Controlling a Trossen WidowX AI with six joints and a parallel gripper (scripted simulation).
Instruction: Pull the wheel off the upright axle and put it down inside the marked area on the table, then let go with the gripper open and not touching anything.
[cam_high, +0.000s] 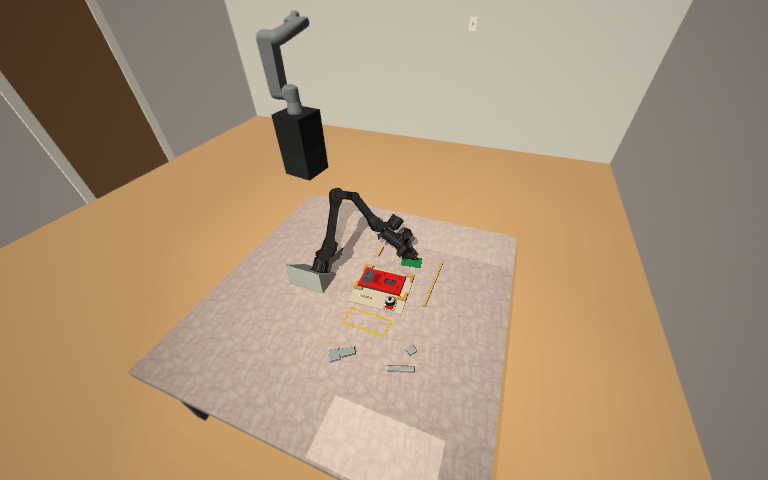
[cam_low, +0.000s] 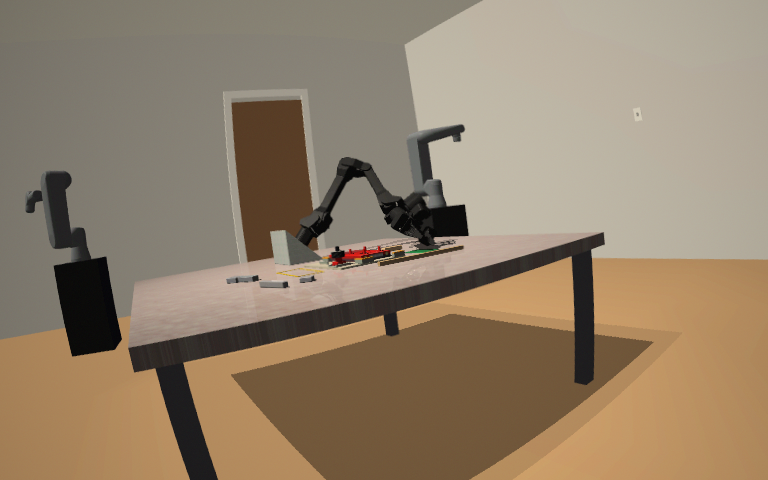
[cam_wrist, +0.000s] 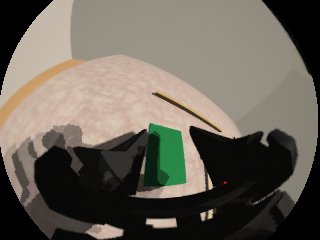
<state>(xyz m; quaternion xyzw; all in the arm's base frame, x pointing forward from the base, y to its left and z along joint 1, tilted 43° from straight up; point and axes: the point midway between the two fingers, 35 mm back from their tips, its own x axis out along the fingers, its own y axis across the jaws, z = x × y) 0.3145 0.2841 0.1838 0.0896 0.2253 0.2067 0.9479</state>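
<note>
Now: gripper tip 20 mm past the green block, 20 mm to the left of it and 30 mm above it. The rest, counted from my gripper tip: thin wooden strip 130 mm ahead, 100 mm to the right, 30 mm below.
</note>
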